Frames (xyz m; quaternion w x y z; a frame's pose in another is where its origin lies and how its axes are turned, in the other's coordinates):
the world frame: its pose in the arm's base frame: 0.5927 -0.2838 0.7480 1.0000 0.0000 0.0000 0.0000
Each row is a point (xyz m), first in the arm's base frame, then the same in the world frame.
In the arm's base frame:
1: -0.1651 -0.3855 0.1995
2: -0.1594 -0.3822 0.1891
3: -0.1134 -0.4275 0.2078
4: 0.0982 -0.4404 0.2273
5: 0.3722 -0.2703 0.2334
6: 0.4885 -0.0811 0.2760
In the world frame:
1: -0.7578 -0.1017 -0.5485
2: -0.7521 -0.0984 -0.5589
3: -0.7061 -0.1437 -0.5402
4: -0.4945 -0.1566 -0.5207
5: -0.2205 0.0135 -0.5146
6: -0.1042 0.2027 -0.4720

